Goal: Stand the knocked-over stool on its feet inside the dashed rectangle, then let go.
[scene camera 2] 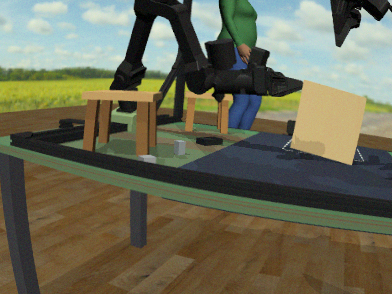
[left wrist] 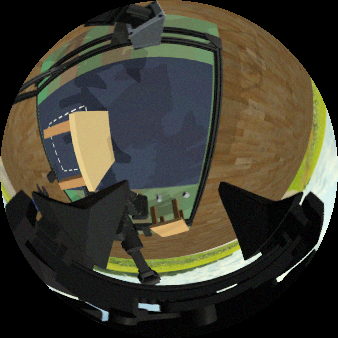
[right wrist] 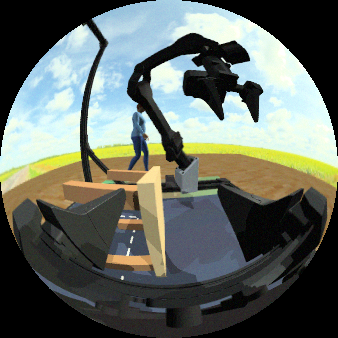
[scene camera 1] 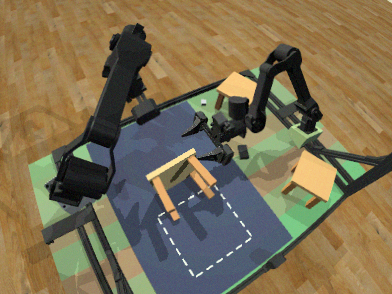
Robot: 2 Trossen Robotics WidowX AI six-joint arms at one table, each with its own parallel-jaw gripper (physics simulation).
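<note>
The knocked-over stool (scene camera 1: 183,156) (scene camera 2: 327,122) (left wrist: 92,145) (right wrist: 155,220) lies on its side on the blue mat, seat upright on edge and slightly tilted in scene camera 2. Its legs point toward the dashed rectangle (scene camera 1: 195,275) (left wrist: 67,170); some leg ends overlap it in scene camera 1. My right gripper (scene camera 1: 191,145) (right wrist: 171,191) is open beside the seat's upper end; the right wrist view shows the seat between its spread fingers, and contact cannot be told. My left gripper (left wrist: 175,186) (right wrist: 241,120) is open and raised high, away from the stool.
One standing stool (scene camera 1: 235,85) (scene camera 2: 122,95) is at the back; another (scene camera 1: 315,175) is at the right in scene camera 1. A small white block (scene camera 1: 203,102) and a black block (scene camera 1: 243,151) (scene camera 2: 209,141) lie near the right arm. Dark rails edge the table.
</note>
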